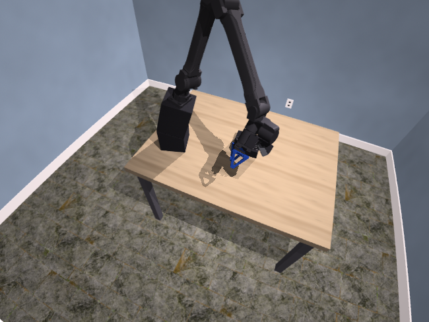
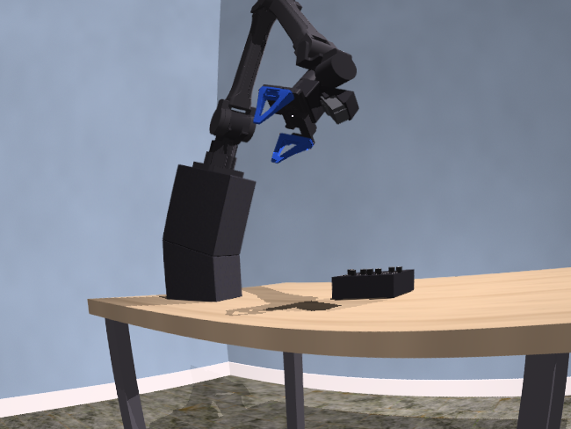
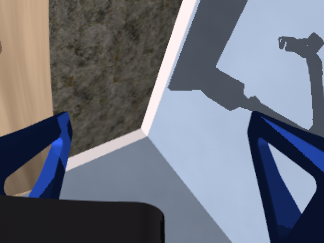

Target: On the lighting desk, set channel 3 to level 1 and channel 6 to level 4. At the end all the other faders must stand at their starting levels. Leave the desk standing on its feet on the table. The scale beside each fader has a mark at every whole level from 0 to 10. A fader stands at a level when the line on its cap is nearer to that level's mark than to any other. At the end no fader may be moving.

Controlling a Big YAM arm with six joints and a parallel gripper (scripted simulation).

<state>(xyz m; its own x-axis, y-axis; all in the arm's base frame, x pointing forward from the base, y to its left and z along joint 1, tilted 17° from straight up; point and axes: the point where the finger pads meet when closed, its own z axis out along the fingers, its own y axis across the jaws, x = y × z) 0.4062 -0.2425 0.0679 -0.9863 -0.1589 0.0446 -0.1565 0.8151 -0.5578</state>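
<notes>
My gripper is now 80 mm past the channel 3 fader cap, 380 mm to the right of it and 250 mm above it. The rest, counted from my hand: channel 5 fader cap (30 mm behind, 370 mm to the left, 250 mm below); channel 4 fader cap (50 mm behind, 370 mm to the left, 250 mm below); channel 2 fader cap (100 mm behind, 360 mm to the left, 250 mm below).
</notes>
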